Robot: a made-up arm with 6 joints. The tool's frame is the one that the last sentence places.
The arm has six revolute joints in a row. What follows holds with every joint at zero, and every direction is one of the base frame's. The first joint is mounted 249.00 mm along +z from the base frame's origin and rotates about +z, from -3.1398 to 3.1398 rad. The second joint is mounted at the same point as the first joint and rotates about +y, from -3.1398 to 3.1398 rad. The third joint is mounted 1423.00 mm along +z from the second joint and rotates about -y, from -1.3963 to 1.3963 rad. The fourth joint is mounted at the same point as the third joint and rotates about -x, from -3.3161 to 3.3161 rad. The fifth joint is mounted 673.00 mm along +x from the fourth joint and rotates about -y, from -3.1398 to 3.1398 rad. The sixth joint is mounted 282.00 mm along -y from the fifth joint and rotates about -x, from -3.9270 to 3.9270 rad. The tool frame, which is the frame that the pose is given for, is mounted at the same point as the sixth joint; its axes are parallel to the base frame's.
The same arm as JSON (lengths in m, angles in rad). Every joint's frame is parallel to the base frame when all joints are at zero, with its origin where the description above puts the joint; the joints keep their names.
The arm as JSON. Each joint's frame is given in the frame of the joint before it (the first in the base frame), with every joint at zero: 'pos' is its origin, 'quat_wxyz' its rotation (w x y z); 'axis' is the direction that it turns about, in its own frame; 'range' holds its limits. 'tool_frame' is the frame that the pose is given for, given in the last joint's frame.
{
  "length_unit": "m",
  "angle_unit": "rad",
  "joints": [
    {
      "joint": "joint 1",
      "pos": [
        0.0,
        0.0,
        0.249
      ],
      "quat_wxyz": [
        1.0,
        0.0,
        0.0,
        0.0
      ],
      "axis": "+z",
      "range": [
        -3.1398,
        3.1398
      ]
    },
    {
      "joint": "joint 2",
      "pos": [
        0.0,
        0.0,
        0.0
      ],
      "quat_wxyz": [
        1.0,
        0.0,
        0.0,
        0.0
      ],
      "axis": "+y",
      "range": [
        -3.1398,
        3.1398
      ]
    },
    {
      "joint": "joint 3",
      "pos": [
        0.0,
        0.0,
        1.423
      ],
      "quat_wxyz": [
        1.0,
        0.0,
        0.0,
        0.0
      ],
      "axis": "-y",
      "range": [
        -1.3963,
        1.3963
      ]
    },
    {
      "joint": "joint 4",
      "pos": [
        0.0,
        0.0,
        0.0
      ],
      "quat_wxyz": [
        1.0,
        0.0,
        0.0,
        0.0
      ],
      "axis": "-x",
      "range": [
        -3.3161,
        3.3161
      ]
    },
    {
      "joint": "joint 5",
      "pos": [
        0.673,
        0.0,
        0.0
      ],
      "quat_wxyz": [
        1.0,
        0.0,
        0.0,
        0.0
      ],
      "axis": "-y",
      "range": [
        -3.1398,
        3.1398
      ]
    },
    {
      "joint": "joint 6",
      "pos": [
        0.0,
        -0.282,
        0.0
      ],
      "quat_wxyz": [
        1.0,
        0.0,
        0.0,
        0.0
      ],
      "axis": "-x",
      "range": [
        -3.927,
        3.927
      ]
    }
  ],
  "tool_frame": {
    "pos": [
      0.0,
      0.0,
      0.0
    ],
    "quat_wxyz": [
      1.0,
      0.0,
      0.0,
      0.0
    ]
  }
}

